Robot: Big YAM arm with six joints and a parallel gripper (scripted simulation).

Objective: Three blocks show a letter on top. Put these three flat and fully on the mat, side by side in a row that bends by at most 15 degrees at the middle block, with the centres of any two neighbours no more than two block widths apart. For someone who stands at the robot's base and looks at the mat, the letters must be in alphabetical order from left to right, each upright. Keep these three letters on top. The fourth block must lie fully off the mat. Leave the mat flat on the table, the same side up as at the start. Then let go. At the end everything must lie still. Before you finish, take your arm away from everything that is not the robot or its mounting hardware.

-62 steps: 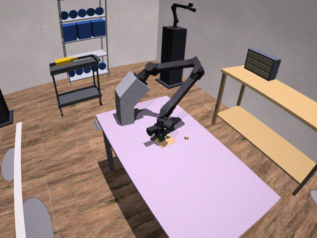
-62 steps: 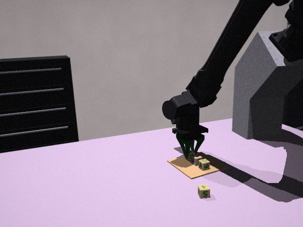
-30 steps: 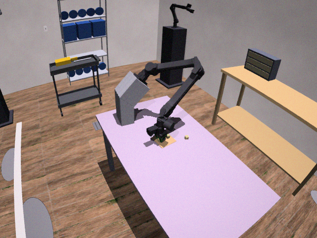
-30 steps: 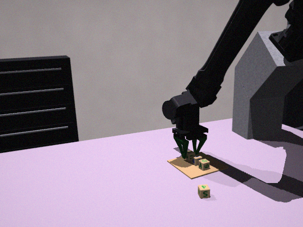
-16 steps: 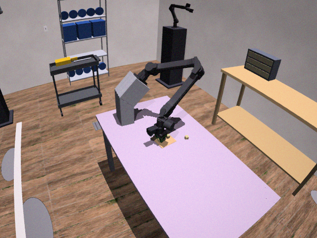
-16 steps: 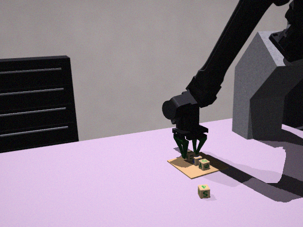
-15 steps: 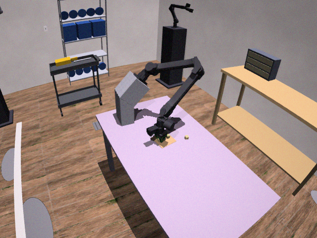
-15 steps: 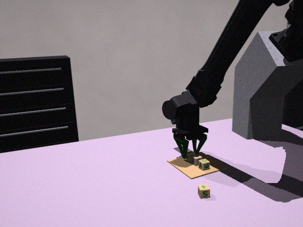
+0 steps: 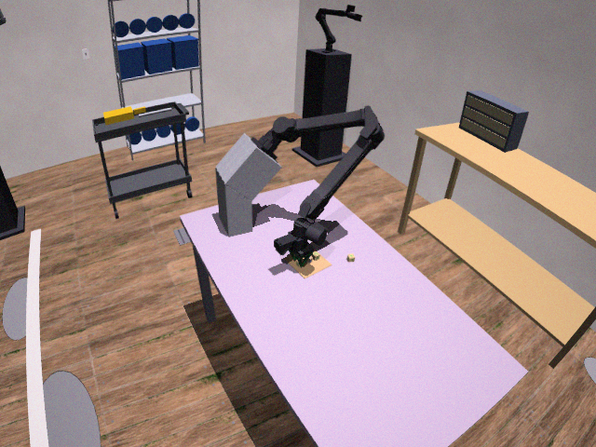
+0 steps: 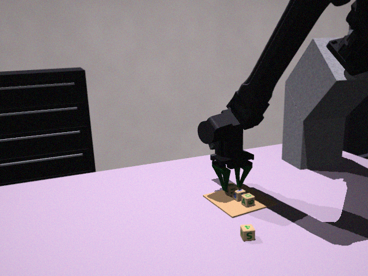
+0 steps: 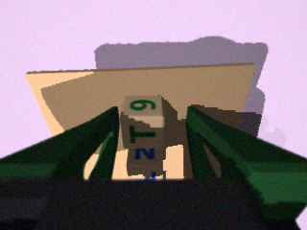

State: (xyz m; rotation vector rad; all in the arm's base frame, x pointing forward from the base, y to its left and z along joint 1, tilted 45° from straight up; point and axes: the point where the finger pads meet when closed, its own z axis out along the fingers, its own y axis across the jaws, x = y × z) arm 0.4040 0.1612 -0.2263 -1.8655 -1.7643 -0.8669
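My gripper is now 10 mm short of the T block and 10 mm above it. Also, from my hand: D block: 80 mm to the left, 10 mm below; then L block: 40 mm to the left, 10 mm below, 10 mm ahead; then tan mat: 40 mm to the left, 20 mm below.
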